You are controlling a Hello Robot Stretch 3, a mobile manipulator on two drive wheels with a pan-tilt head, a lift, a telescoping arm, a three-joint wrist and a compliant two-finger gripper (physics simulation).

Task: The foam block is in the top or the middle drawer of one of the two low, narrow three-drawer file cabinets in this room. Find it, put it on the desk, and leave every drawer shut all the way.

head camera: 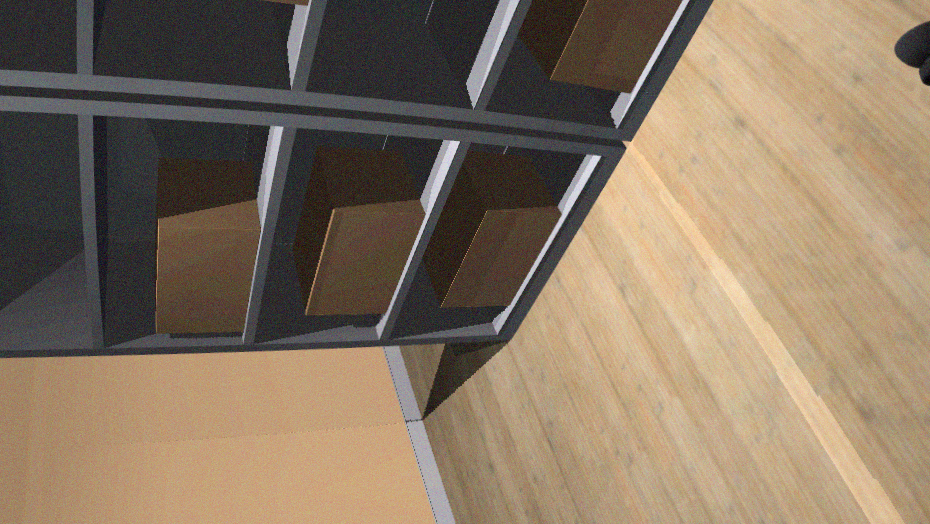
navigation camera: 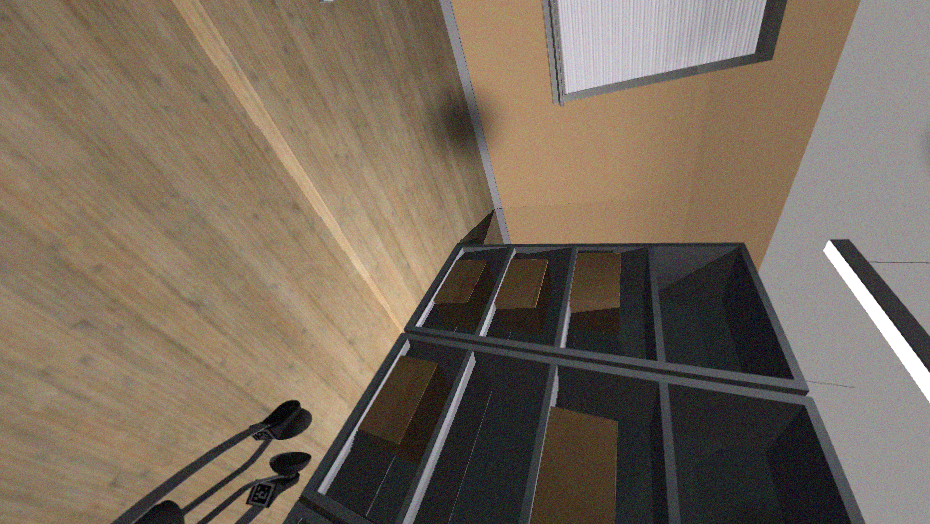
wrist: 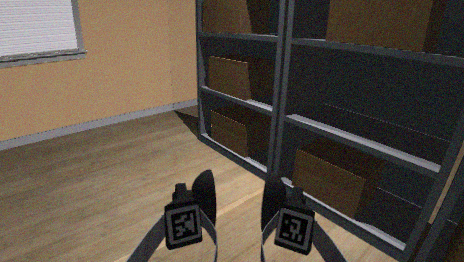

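My gripper is open, its two fingertips well apart with floor visible between them. In the navigation view it hangs over the wood floor, left of the dark shelving. In the head view a dark rounded piece, probably a fingertip, shows at the upper right edge. The foam block, the file cabinets with their drawers, and the desk cannot be made out in these views.
Two dark shelf units stand side by side, one unit nearer the orange wall. Brown boxes stand on their shelves. A window is in the wall.
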